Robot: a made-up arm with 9 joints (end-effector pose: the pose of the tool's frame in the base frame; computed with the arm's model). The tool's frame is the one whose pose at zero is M.
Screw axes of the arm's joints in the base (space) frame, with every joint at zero. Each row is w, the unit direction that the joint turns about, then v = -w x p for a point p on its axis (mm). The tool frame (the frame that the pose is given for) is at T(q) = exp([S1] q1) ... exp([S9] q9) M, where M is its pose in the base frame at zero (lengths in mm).
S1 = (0, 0, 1, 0, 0, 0)
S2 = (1, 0, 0, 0, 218.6, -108.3)
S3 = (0, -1, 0, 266.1, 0, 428.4)
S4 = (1, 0, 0, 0, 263.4, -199.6)
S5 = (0, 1, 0, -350.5, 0, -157)
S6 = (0, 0, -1, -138.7, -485.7, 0)
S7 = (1, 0, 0, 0, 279.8, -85.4)
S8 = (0, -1, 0, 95.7, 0, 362.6)
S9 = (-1, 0, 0, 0, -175, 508.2)
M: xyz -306.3 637.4 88.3 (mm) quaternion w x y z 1 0 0 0
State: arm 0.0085 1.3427 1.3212 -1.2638 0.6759 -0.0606 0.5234 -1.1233 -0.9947
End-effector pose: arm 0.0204 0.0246 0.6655 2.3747 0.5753 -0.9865
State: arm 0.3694 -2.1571 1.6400 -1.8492 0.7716 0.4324 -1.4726 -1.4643 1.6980
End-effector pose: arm -0.5938 -0.4656 0.1694 0.0365 0.3176 -2.1889
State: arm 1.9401 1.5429 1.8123 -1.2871 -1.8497 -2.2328 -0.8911 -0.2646 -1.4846
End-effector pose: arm 1.0081 -0.2200 -0.0958 -1.1369 -0.8563 1.2513
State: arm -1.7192 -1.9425 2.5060 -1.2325 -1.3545 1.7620 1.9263 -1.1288 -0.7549
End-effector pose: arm -0.0586 0.2707 0.5414 0.0640 1.3541 2.1652
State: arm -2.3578 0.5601 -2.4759 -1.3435 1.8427 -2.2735 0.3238 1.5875 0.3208
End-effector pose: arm 1.1907 -0.4498 0.1988 -2.6647 -1.3954 0.8852
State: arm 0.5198 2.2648 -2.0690 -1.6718 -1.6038 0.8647 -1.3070 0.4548 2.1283
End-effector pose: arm -0.7687 0.3458 0.5748 -0.4342 -0.7500 -0.5813
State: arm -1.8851 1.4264 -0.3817 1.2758 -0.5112 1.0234 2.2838 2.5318 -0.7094
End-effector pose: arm 0.2536 0.8554 0.0005 0.0998 -1.4813 0.9041
